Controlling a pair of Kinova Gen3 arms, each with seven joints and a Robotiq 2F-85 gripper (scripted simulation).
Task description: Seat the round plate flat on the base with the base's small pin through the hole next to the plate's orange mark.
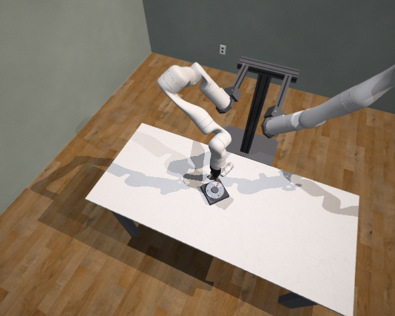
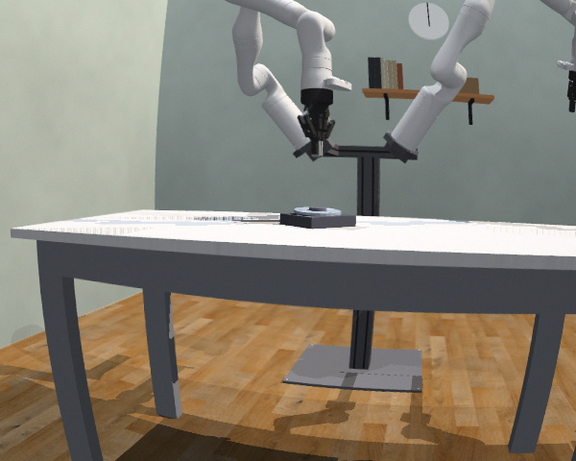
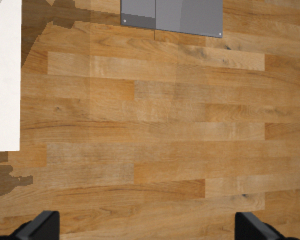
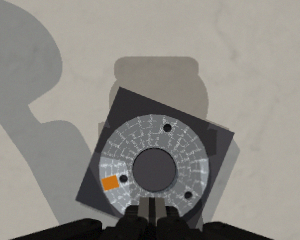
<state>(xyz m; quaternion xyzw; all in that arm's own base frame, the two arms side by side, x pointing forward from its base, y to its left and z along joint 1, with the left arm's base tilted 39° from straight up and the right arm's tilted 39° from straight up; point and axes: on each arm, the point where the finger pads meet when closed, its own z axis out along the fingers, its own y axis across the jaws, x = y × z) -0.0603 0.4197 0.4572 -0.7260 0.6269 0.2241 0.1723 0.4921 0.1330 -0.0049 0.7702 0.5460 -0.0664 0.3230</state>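
Observation:
Now: right hand 10 mm past the brass pin, 20 mm to the left of it and 150 mm above it. From my right hand the other things lie so: dark square base (160 mm below); then round plate (140 mm below); then central hub (140 mm below).

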